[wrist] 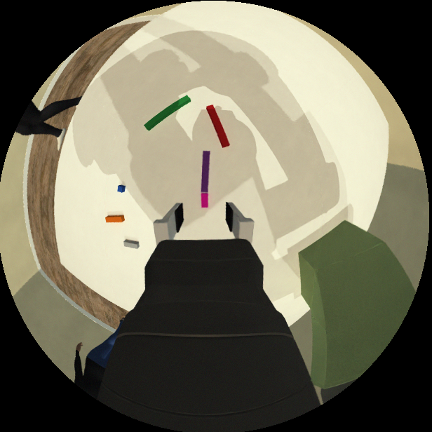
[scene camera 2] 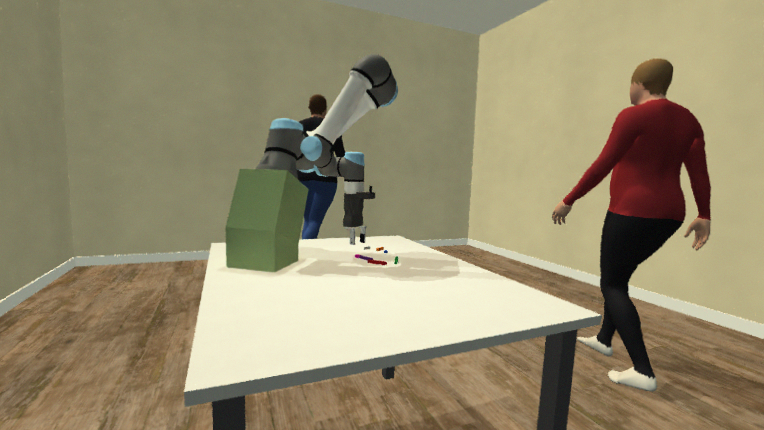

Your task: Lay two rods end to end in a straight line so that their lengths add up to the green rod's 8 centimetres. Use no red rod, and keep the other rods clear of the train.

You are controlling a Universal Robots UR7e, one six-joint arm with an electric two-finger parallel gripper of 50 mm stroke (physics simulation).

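Places are measured from the arm's base along level axes (x up, y right, z ahead), in centimetres.
Pixels of known places: gripper, fingertip midpoint: (scene camera 2: 357, 243); arm's base, origin of the base link: (scene camera 2: 275, 179).
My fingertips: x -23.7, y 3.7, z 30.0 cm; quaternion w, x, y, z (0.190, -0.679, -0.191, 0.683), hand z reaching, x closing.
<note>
Ahead of a thing's pixels: the offset from my fingertips to its top centre. Level surfaces: height alone.
A long purple rod {dx -4.4, dy +4.0, dz +2.3 cm} (scene camera 2: 365, 258) (wrist: 205, 171) and a short magenta rod {dx -4.4, dy +0.3, dz +0.2 cm} (scene camera 2: 357, 256) (wrist: 204, 200) lie end to end in a straight line on the table, with their ends meeting. The green rod {dx -4.4, dy +9.4, dz +12.5 cm} (scene camera 2: 396, 260) (wrist: 167, 113) lies slanted, apart from them. The dark red rod {dx -4.4, dy +11.0, dz +4.5 cm} (scene camera 2: 377, 262) (wrist: 218, 126) lies near the far end of the purple rod, with a gap between them in the wrist view. My gripper (scene camera 2: 357, 235) (wrist: 204, 211) is wide open and empty, above the table near the magenta rod's outer end.
A blue cube (wrist: 121, 188), an orange rod {dx -4.4, dy -10.7, dz +13.1 cm} (scene camera 2: 379, 248) (wrist: 115, 219) and a grey rod {dx -4.4, dy -13.6, dz +8.2 cm} (scene camera 2: 366, 247) (wrist: 131, 244) lie off to one side on the table {dx -5.4 cm} (scene camera 2: 374, 320). A green block-shaped pedestal (scene camera 2: 256, 229) (wrist: 360, 300) stands under the arm. Two people stand beyond the table's edges.
</note>
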